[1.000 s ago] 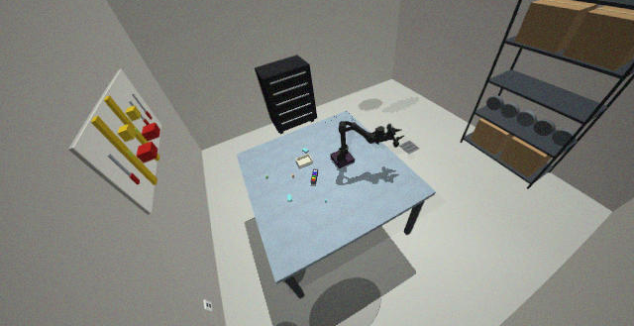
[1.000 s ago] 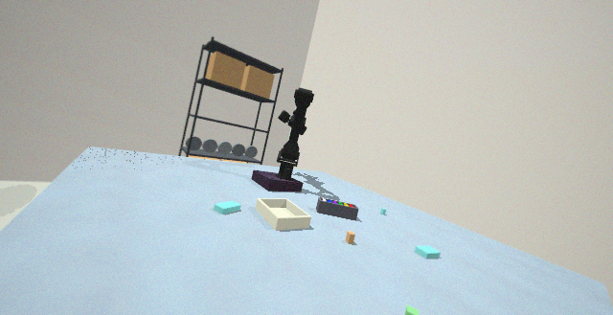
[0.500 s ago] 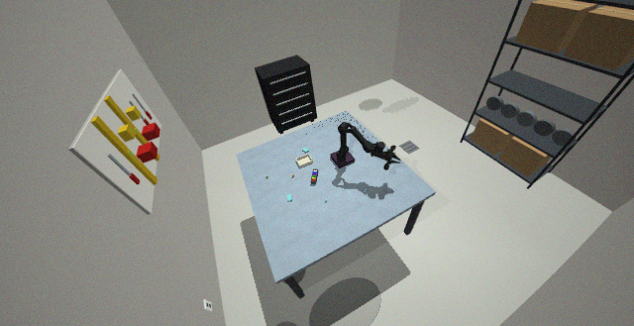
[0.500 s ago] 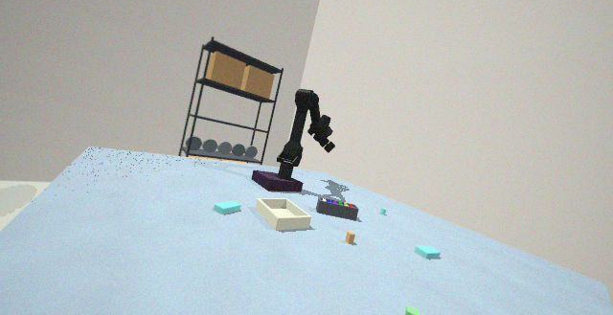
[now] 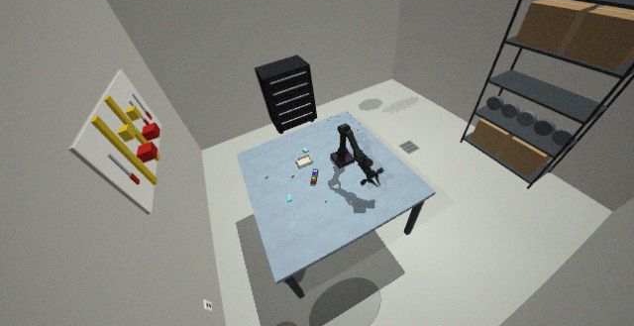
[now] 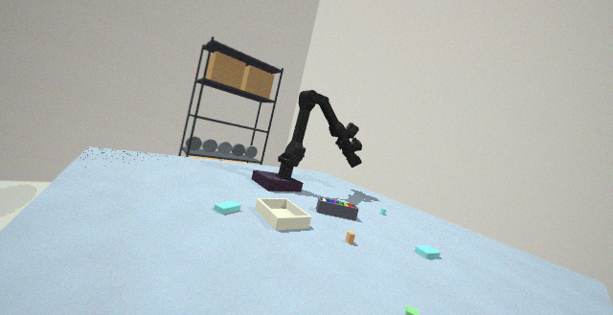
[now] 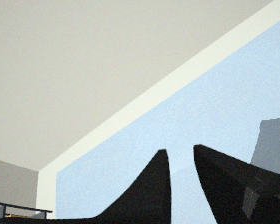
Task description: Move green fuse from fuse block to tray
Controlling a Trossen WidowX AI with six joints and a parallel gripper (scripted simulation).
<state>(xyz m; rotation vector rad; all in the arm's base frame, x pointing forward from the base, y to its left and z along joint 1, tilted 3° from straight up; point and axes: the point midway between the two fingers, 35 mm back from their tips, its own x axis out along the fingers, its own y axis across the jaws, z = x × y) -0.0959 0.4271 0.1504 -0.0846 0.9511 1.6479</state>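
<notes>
My gripper tip is 39 cm short of the green fuse, 37 cm to the left of it and 13 cm above it. From my gripper tip the other things lie so: yellow fuse (40 cm ahead, 35 cm to the right, 13 cm below); red fuse (41 cm ahead, 33 cm to the right, 13 cm below); purple fuse (38 cm ahead, 38 cm to the right, 13 cm below).
</notes>
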